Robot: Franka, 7 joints.
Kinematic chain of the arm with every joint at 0, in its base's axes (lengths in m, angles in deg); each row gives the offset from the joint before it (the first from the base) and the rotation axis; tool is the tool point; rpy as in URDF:
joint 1: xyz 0 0 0.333 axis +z
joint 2: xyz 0 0 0 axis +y
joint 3: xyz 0 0 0.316 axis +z
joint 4: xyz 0.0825 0 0 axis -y
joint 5: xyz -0.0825 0 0.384 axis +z
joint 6: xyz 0 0 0 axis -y
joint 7: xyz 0.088 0 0 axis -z
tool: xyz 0 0 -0.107 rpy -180 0 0
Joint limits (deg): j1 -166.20..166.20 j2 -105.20..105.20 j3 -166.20..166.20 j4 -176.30..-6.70 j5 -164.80..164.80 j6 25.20..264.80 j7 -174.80..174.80
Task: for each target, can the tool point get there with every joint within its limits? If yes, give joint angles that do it. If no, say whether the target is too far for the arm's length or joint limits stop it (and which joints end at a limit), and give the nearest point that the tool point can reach.
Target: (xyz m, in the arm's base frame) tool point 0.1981 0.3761 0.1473
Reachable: yes | joints 131.46 49.49 -71.09 -142.97 -78.57 186.36 -43.82
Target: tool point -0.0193 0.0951 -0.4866
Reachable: no: joint limits stop it (at a limit: joint 2) | nearest point -0.0275 0.1357 -0.3406 | short by 0.152 m
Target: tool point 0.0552 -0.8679 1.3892
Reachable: no: too far | nearest point 0.0346 -0.5442 0.9953 | short by 0.510 m
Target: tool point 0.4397 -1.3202 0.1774
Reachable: no: too far | nearest point 0.2694 -0.8089 0.2377 | short by 0.542 m
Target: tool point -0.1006 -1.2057 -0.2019
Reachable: no: too far | nearest point -0.0652 -0.7819 -0.0139 | short by 0.465 m
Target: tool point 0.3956 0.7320 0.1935
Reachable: yes | joints 39.48 83.04 51.96 -45.83 -38.11 147.63 96.01
